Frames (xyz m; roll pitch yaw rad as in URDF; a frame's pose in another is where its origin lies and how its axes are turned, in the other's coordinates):
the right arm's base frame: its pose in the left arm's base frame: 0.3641 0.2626 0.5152 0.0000 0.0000 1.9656
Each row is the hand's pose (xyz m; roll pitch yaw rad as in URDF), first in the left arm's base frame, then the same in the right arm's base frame.
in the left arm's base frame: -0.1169 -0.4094 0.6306 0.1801 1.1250 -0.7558
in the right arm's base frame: -0.4353 0.7025 0.1154 0.1801 1.1250 -2.7214
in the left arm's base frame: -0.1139 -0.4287 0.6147 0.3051 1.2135 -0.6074
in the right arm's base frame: -0.4543 0.7071 0.0995 0.3051 1.2135 -2.5730
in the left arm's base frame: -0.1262 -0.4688 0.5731 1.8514 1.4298 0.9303
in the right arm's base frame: -0.4866 0.7339 0.0579 1.8514 1.4298 -1.0353
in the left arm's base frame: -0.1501 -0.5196 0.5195 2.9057 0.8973 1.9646
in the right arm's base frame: -0.5243 0.7755 0.0043 2.9057 0.8973 -0.0010
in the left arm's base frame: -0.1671 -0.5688 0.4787 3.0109 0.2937 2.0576
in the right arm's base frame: -0.5631 0.8101 -0.0365 3.0109 0.2937 0.0920
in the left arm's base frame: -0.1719 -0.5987 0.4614 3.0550 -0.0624 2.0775
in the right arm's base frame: -0.5889 0.8260 -0.0538 3.0550 -0.0624 0.1119
